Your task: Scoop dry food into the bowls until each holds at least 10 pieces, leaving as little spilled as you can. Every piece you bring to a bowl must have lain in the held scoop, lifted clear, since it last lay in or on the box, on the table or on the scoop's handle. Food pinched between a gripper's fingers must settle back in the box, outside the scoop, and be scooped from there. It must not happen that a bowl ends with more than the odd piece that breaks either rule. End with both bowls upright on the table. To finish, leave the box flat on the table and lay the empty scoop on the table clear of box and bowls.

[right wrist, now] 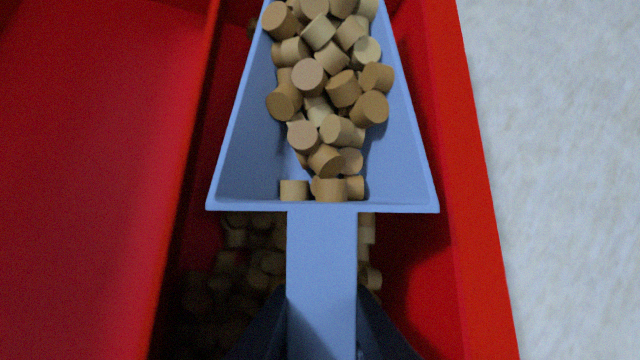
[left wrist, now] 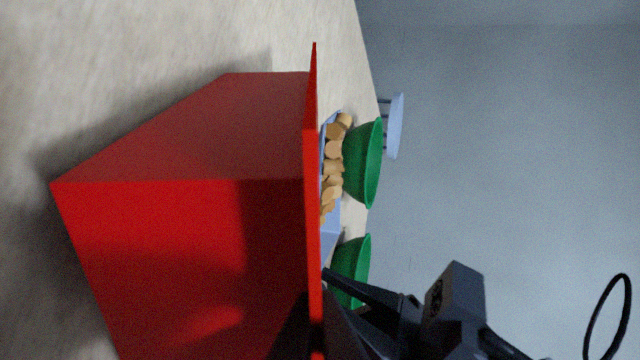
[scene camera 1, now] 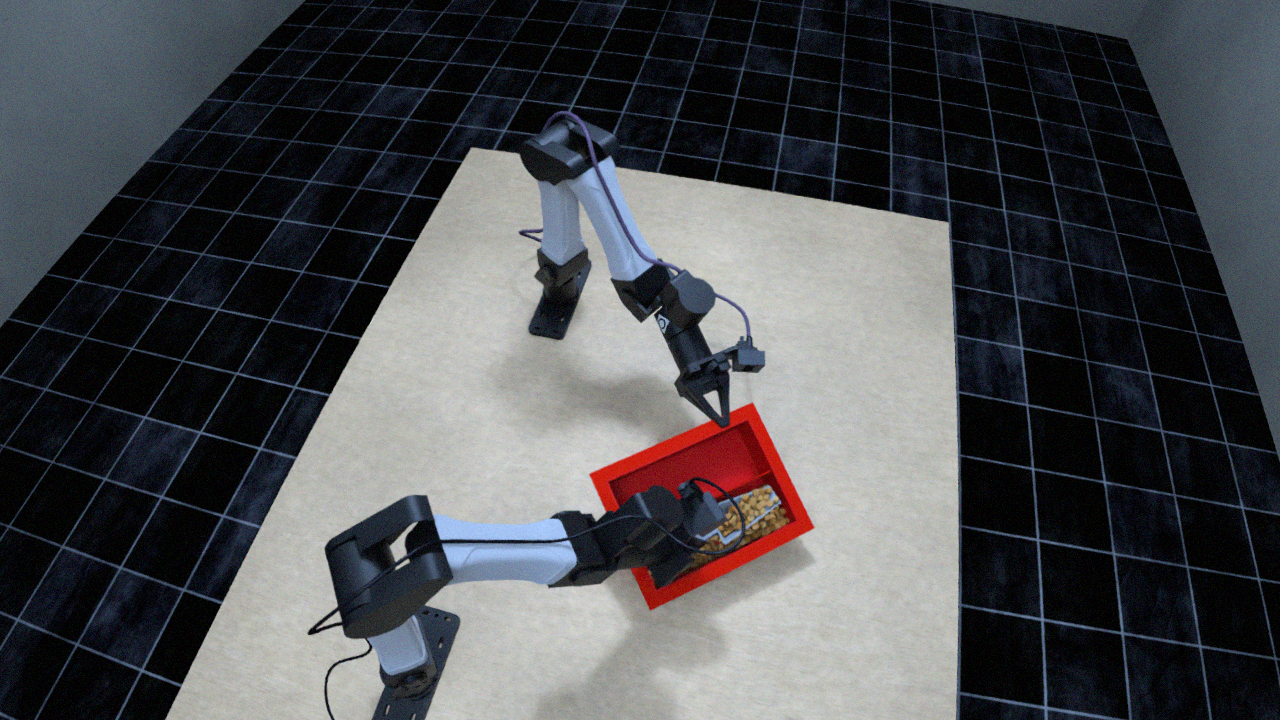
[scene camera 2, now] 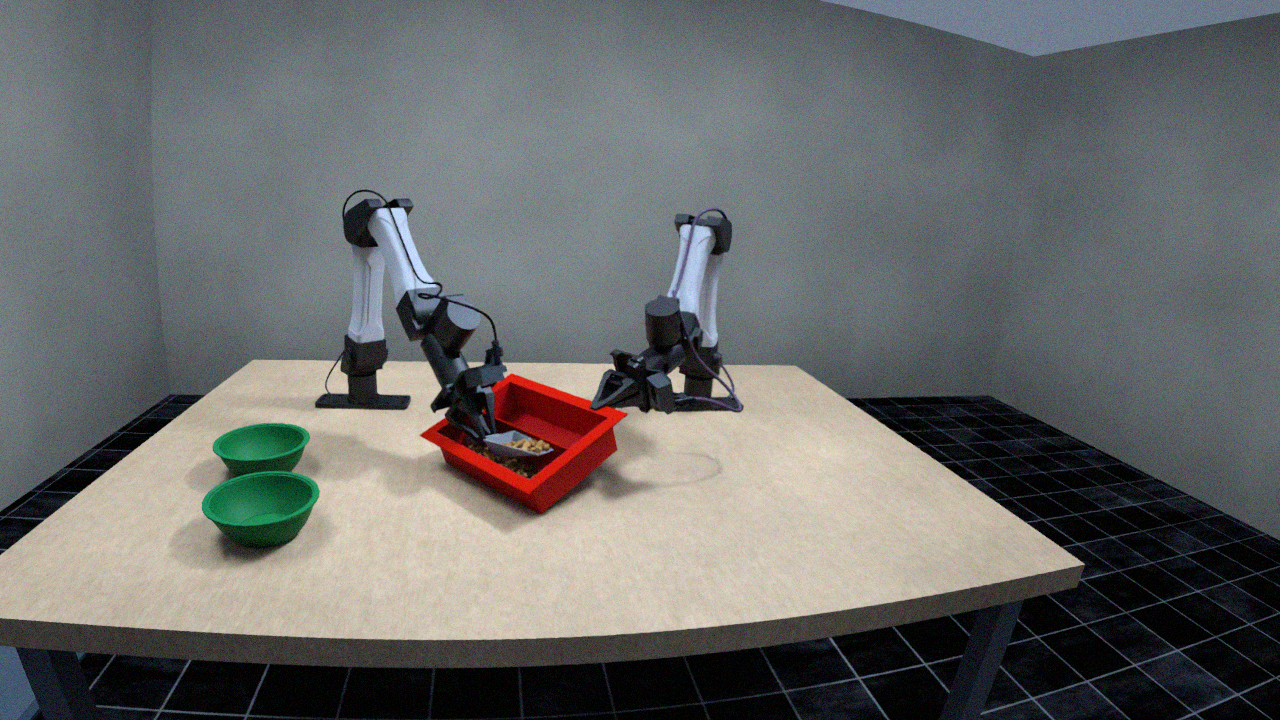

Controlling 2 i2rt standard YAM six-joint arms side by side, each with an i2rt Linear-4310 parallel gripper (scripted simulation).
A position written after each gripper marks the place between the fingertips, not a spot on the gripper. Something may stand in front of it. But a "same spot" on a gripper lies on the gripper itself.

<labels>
left gripper: left wrist; scene camera 1 725, 426; scene camera 2; not seen in the right wrist view (out of frame)
red box: right wrist; left wrist 201, 227; scene camera 1 729, 458; scene camera 2
same spot on left gripper: (left wrist: 336, 328) = (scene camera 2: 608, 404)
same spot on red box: (right wrist: 102, 102) = (scene camera 2: 568, 448)
</labels>
